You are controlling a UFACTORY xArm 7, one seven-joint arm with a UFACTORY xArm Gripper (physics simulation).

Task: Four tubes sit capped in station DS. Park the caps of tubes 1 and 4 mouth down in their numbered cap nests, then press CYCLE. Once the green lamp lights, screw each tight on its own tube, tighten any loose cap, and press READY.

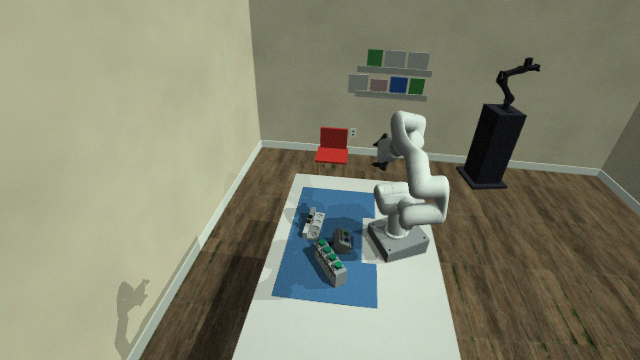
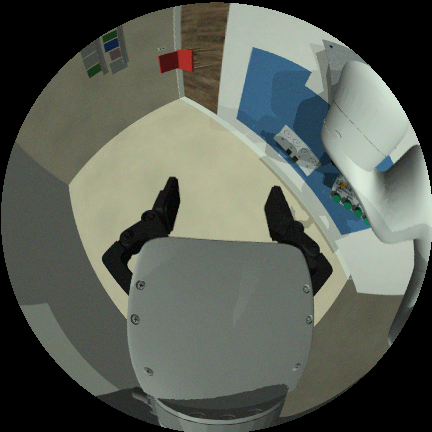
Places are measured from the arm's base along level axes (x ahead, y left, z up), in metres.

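Pixels of known places: gripper, fingertip midpoint: (image 1: pixel 374 155) (image 2: pixel 224 191); arm's base, origin of the base link: (image 1: pixel 396 230).
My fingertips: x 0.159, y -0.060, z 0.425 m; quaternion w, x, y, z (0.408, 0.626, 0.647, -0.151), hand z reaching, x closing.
Note:
Ahead of a thing's pixels: the offset from my fingertips to its middle. "pt": to the spot under its first point. Level surfaces: height alone.
The grey tube station {pt 0.175 m ahead, 0.335 m left, 0.452 m down} (image 1: pixel 339 279) stands on the blue mat with a row of green caps (image 1: pixel 332 257) (image 2: pixel 347 205) on top; tube numbers are too small to read. A white block with round cap nests {0.270 m ahead, 0.079 m right, 0.477 m down} (image 1: pixel 315 226) (image 2: pixel 298 145) lies behind it; its nests look empty. A small grey button box {0.134 m ahead, 0.080 m left, 0.462 m down} (image 1: pixel 342 242) with a green and a blue spot stands beside the station; whether a lamp is lit cannot be told. My gripper (image 1: pixel 376 153) (image 2: pixel 224 191) is open and empty, high above the table and far from the caps, pointing toward the left wall.
The blue mat {0.504 m down} (image 1: pixel 300 285) (image 2: pixel 257 75) lies on the white table {0.507 m down} (image 1: pixel 320 330) (image 2: pixel 237 40). The arm's grey base (image 1: pixel 405 248) is at the table's right side. A red chair (image 1: pixel 332 154) (image 2: pixel 185 60) stands beyond the table. A black pedestal (image 1: pixel 495 145) with another arm stands at the right.

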